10 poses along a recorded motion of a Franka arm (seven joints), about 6.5 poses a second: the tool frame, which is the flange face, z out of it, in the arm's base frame.
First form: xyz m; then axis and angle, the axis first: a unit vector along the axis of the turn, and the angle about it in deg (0 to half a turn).
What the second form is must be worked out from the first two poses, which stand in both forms.
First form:
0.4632, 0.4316, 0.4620, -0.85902, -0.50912, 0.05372, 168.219
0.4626, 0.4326, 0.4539, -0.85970, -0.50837, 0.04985, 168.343
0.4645, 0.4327, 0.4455, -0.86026, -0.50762, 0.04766, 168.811
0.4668, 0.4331, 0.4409, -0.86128, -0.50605, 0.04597, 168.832
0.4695, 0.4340, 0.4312, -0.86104, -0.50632, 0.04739, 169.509
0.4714, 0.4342, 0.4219, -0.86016, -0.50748, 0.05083, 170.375
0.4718, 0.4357, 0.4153, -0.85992, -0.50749, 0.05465, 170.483
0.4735, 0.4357, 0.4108, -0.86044, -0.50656, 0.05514, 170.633
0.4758, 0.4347, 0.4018, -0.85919, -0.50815, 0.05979, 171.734
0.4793, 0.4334, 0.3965, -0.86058, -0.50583, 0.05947, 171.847
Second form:
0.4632, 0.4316, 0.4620, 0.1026, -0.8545, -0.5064, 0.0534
0.4626, 0.4326, 0.4539, 0.1016, -0.8553, -0.5057, 0.0496
0.4645, 0.4327, 0.4455, 0.0975, -0.8562, -0.5052, 0.0474
0.4668, 0.4331, 0.4409, 0.0973, -0.8572, -0.5036, 0.0458
0.4695, 0.4340, 0.4312, 0.0914, -0.8574, -0.5042, 0.0472
0.4714, 0.4342, 0.4219, 0.0839, -0.8571, -0.5057, 0.0507
0.4718, 0.4357, 0.4153, 0.0830, -0.8570, -0.5057, 0.0545
0.4735, 0.4357, 0.4108, 0.0817, -0.8576, -0.5049, 0.0550
0.4758, 0.4347, 0.4018, 0.0721, -0.8570, -0.5068, 0.0596
0.4793, 0.4334, 0.3965, 0.0711, -0.8584, -0.5046, 0.0593

